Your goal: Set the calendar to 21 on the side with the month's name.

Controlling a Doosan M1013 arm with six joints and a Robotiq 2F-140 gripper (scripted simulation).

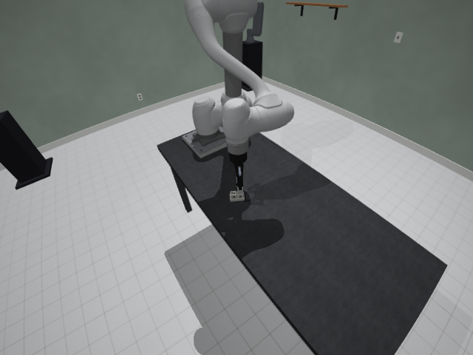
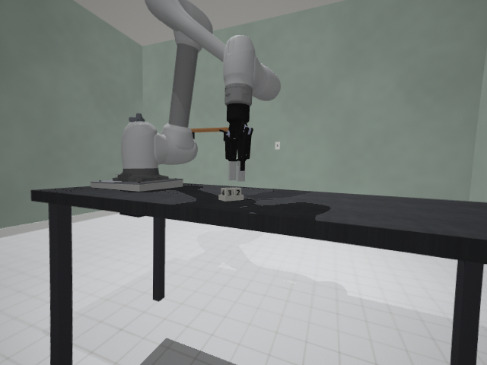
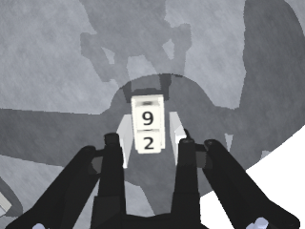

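The cube lies 7 cm below my hand. From my hand the other things lie so: white tray (1 cm behind, 1 cm to the right, 9 cm below).
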